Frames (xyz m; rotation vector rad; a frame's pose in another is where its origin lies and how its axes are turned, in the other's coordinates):
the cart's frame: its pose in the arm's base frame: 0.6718 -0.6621 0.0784 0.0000 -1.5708 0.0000
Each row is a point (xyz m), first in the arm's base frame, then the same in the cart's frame.
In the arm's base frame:
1: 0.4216 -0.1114 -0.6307
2: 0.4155 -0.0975 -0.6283
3: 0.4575 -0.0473 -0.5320
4: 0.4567 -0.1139 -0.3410
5: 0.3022 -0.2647 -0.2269
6: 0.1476 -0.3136 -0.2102
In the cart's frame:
1: -0.7091 0.5507 0.2502
2: -0.7067 0.5646 0.2563
3: -0.6104 0.6148 0.2143
4: -0.4194 0.5482 0.2151
5: -0.3053 0.3974 0.3696
6: -0.2886 0.3485 0.5242

